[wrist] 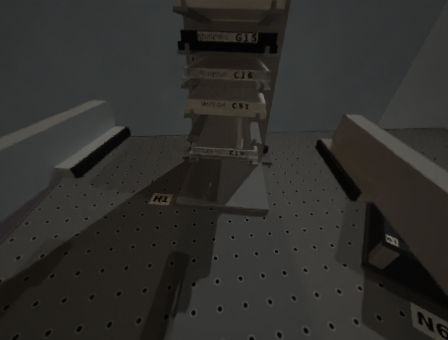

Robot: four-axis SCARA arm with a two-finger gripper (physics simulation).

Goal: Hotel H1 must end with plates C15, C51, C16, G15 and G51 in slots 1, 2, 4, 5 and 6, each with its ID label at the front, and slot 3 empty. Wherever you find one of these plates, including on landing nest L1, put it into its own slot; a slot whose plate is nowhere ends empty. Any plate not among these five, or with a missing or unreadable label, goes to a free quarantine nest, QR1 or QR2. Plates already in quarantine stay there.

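Frame: origin at the arm's base, x up, y back, z right, level; millimetres.
Seen in the pictures: gripper, fingertip midpoint: (pixel 221 124).
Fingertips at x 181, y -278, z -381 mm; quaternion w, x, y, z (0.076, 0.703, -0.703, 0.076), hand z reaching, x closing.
Offsets run from my fingertips to a thing's top centre. "spot": to the spot under its first point.
Hotel H1 @(spot: dx -161, dy -56, dz -100 mm) (pixel 246 194) stands ahead in the wrist view, its plates stacked with labels facing me. The lowest plate @(dx -67, dy -27, dz -145 mm) (pixel 225 152) is clear; its label starts "C1", the last character blurred. A wider gap separates it from plate C51 @(dx -10, dy -27, dz -145 mm) (pixel 225 107) above. Clear plate C16 @(dx +18, dy -27, dz -145 mm) (pixel 226 75) is above C51, then black plate G15 @(dx +46, dy -27, dz -145 mm) (pixel 227 42). A pale plate @(spot: dx +61, dy -15, dz -83 mm) (pixel 230 5) at the top edge is cut off, its label out of view. My gripper (pixel 221 124) is open and empty, its fingers apart on either side of the hotel in the view, in front of it. L1, QR1 and QR2 do not show.
The H1 tag @(dx -168, dy +81, dz -111 mm) (pixel 161 199) lies on the perforated deck left of the hotel base. A black nest @(spot: dx -164, dy -198, dz -4 mm) (pixel 370 240) with the N6 tag @(dx -168, dy -194, dz +80 mm) (pixel 431 321) stands at lower right, partly hidden by the right finger. A wall rises behind the hotel.
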